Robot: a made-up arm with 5 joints. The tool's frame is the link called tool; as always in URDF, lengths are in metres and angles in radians. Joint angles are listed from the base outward. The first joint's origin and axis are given. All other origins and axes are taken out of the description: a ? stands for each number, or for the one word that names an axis. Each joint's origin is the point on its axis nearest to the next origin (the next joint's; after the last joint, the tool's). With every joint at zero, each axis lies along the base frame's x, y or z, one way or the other. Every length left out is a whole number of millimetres.
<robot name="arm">
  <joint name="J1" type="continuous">
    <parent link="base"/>
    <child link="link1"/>
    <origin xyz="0.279 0 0.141" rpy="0 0 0"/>
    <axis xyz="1 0 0"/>
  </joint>
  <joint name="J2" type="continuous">
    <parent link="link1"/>
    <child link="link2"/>
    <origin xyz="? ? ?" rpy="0 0 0"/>
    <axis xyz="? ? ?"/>
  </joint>
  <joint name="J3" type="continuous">
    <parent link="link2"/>
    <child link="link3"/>
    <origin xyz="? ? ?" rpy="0 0 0"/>
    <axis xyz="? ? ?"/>
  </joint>
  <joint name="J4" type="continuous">
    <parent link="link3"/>
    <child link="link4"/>
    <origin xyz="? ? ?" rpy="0 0 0"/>
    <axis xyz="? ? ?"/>
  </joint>
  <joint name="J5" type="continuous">
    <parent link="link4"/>
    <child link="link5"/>
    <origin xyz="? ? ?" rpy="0 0 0"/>
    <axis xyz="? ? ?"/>
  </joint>
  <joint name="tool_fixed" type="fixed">
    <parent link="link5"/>
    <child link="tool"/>
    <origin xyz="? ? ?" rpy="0 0 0"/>
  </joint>
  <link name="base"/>
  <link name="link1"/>
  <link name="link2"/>
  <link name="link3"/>
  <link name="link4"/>
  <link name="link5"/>
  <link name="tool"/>
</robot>
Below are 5 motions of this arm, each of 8 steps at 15 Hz.
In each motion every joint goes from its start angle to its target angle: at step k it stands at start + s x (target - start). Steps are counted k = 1, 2, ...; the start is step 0. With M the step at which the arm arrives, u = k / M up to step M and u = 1 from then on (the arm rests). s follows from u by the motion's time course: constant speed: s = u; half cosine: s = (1 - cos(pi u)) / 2; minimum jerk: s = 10 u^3 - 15 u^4 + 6 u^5.
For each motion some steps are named. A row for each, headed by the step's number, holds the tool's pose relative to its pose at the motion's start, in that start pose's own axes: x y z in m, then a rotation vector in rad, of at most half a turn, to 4 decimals.
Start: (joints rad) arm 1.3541 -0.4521 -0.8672 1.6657 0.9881
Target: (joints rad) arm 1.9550 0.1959 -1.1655 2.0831 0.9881
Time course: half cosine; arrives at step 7
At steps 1, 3, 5, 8:
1: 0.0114 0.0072 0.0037 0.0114 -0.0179 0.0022
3: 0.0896 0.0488 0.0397 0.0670 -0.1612 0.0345
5: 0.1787 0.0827 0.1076 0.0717 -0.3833 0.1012
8: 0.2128 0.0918 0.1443 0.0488 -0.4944 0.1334

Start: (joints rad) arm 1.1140 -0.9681 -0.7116 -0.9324 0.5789
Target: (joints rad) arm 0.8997 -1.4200 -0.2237 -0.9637 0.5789
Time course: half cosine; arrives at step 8
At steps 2, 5, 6, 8:
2: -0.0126 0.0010 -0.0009 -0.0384 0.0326 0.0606
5: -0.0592 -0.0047 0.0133 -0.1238 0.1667 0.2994
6: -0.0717 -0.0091 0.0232 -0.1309 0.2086 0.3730
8: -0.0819 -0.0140 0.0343 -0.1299 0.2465 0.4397

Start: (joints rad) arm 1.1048 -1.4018 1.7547 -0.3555 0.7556
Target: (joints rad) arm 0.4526 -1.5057 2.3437 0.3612 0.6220
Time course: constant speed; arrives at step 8
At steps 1, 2, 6, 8:
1: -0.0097 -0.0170 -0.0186 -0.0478 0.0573 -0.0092
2: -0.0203 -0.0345 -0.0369 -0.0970 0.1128 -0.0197
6: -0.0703 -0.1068 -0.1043 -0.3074 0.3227 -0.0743
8: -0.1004 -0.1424 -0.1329 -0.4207 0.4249 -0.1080

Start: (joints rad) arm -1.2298 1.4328 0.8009 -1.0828 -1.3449
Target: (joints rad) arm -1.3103 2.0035 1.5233 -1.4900 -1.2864
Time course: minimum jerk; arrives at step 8
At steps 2, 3, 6, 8:
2: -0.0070 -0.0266 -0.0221 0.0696 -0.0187 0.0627
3: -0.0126 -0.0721 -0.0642 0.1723 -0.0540 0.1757
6: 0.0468 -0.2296 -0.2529 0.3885 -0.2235 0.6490
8: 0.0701 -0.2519 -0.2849 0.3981 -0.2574 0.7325

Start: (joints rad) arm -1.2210 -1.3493 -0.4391 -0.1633 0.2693
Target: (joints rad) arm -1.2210 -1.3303 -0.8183 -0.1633 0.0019
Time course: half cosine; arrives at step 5
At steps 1, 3, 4, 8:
1: -0.0018 0.0035 0.0058 0.0098 0.0341 -0.0330
3: -0.0060 0.0238 0.0431 0.0506 0.2384 -0.2249
4: -0.0042 0.0325 0.0608 0.0597 0.3322 -0.3093
8: -0.0029 0.0357 0.0677 0.0617 0.3684 -0.3412

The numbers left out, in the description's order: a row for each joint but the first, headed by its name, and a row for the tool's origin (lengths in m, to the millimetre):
J2: xyz 0 0.021 0.015, axis 0 0 -1
J3: xyz -0.108 -0.221 0, axis 0 -1 0
J4: xyz -0.107 0 0.119, axis -1 0 0
J5: xyz 0 0.313 -0.174, axis 0 0 1
tool: xyz -0.077 -0.07 0

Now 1 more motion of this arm.
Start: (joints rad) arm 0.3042 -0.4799 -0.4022 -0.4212 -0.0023
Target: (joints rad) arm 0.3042 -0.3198 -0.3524 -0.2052 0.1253
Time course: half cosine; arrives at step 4
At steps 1, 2, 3, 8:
1: 0.0025 -0.0018 -0.0106 -0.0226 -0.0151 0.0017
2: 0.0092 -0.0067 -0.0354 -0.0790 -0.0475 0.0036
3: 0.0164 -0.0121 -0.0587 -0.1373 -0.0741 0.0023
8: 0.0195 -0.0146 -0.0679 -0.1619 -0.0834 0.0008

